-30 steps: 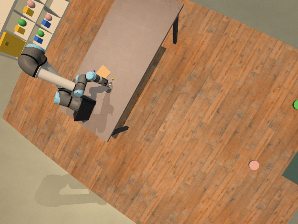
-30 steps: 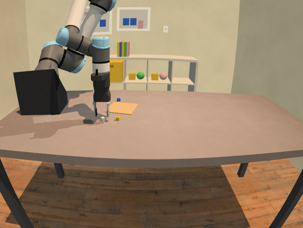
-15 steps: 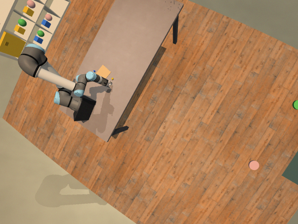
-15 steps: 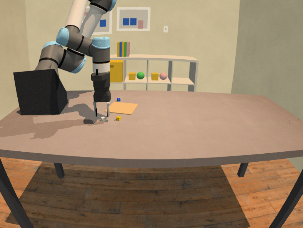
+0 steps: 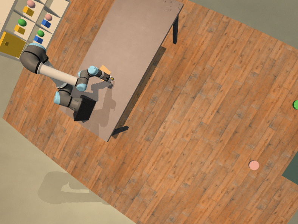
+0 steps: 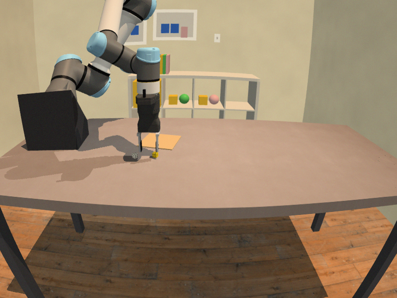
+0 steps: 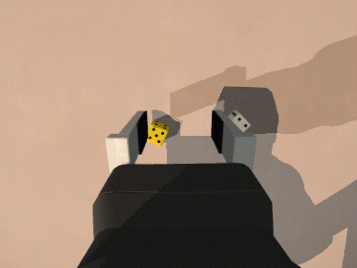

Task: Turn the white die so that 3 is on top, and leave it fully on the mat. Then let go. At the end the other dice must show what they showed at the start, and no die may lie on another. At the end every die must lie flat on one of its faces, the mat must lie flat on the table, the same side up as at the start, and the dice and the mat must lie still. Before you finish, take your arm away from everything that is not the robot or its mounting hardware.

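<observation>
The yellow die is 4 cm below my hand, 2 cm ahead of it and 1 cm to the left of it. Round my hand: white die: 5 cm behind, 4 cm below, 1 cm to the left; then mat: 15 cm to the left, 4 cm below, 4 cm ahead; then blue die: 26 cm to the left, 4 cm below, 2 cm ahead.
</observation>
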